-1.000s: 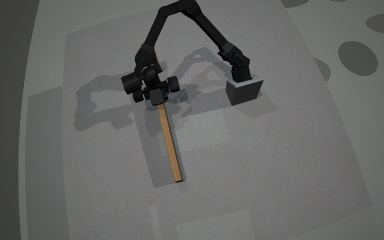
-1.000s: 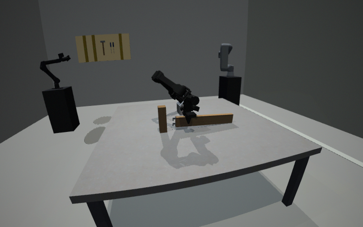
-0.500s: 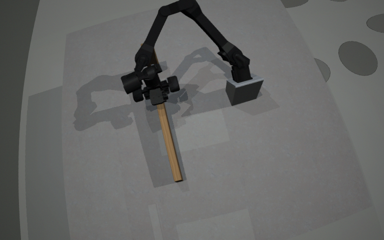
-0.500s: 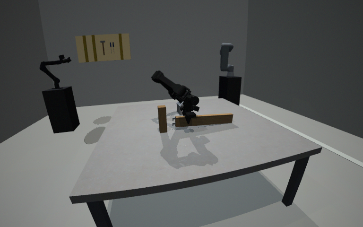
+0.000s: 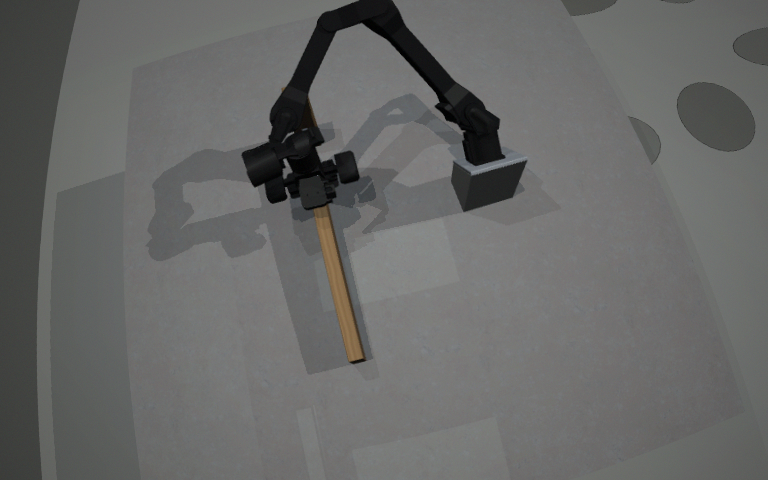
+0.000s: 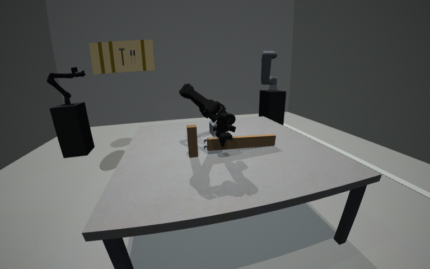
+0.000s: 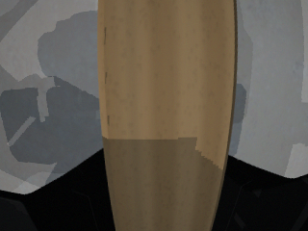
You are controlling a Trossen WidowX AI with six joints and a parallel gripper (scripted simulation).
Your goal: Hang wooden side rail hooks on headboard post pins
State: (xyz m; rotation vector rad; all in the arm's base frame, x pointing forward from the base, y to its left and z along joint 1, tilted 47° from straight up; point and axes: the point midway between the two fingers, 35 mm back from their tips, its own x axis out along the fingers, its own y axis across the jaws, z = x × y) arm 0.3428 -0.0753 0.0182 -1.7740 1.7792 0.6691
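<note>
Now: the headboard post 10 mm behind my gripper tip, 170 mm to the right of it and 40 mm above it.
</note>
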